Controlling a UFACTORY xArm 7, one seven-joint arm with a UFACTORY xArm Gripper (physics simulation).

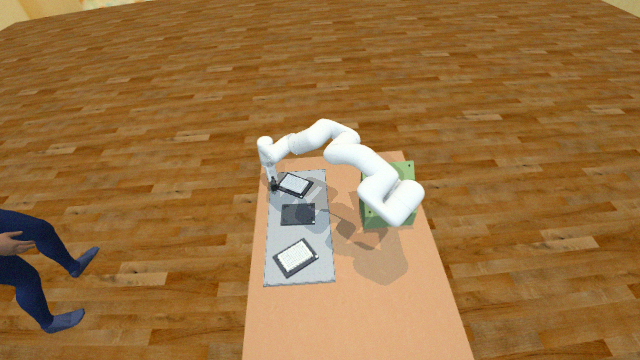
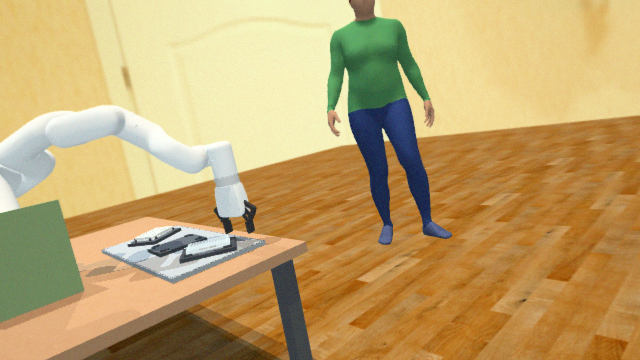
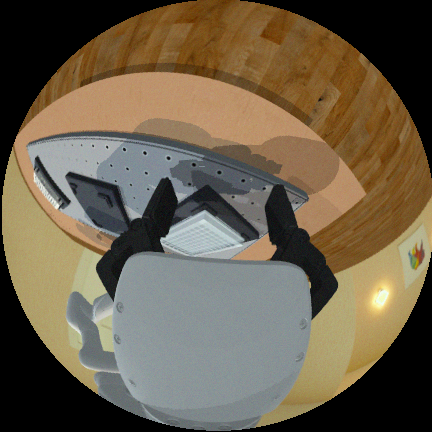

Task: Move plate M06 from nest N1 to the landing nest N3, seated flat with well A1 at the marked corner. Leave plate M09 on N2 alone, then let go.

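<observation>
A pale, see-through plate (image 1: 295,184) (image 2: 207,245) (image 3: 205,235) sits in a dark nest at one end of the grey board. A white plate (image 1: 296,256) (image 2: 155,234) (image 3: 45,190) sits in a turned nest at the other end. The middle dark nest (image 1: 298,214) (image 2: 175,244) (image 3: 102,200) is empty. No plate or nest labels can be read, so I cannot tell which plate is M06. My gripper (image 1: 274,185) (image 2: 239,231) (image 3: 220,191) is open and empty, above the board's outer side, beside the pale plate and not touching it.
The perforated grey board (image 1: 325,250) (image 2: 172,272) (image 3: 127,162) lies on the wooden table (image 1: 350,320) (image 2: 280,242) (image 3: 175,100). A green block (image 1: 367,220) (image 2: 35,260) stands at the arm's base. A person (image 1: 30,280) (image 2: 372,75) stands on the floor away from the table.
</observation>
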